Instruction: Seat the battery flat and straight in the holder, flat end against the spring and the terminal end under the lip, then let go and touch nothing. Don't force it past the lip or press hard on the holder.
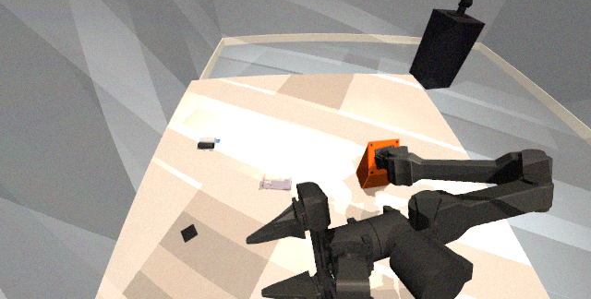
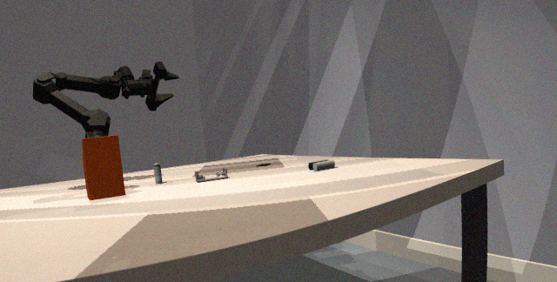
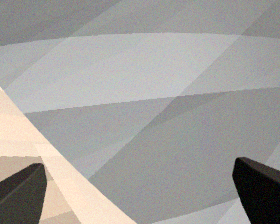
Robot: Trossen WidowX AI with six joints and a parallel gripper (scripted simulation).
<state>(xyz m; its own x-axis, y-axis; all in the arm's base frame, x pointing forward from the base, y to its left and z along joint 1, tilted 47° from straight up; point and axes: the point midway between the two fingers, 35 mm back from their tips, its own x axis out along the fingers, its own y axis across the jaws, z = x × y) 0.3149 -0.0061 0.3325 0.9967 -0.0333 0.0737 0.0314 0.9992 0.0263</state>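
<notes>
Right now my gripper tip is 17 cm past the battery, 16 cm to the left of it and 30 cm above it.
</notes>
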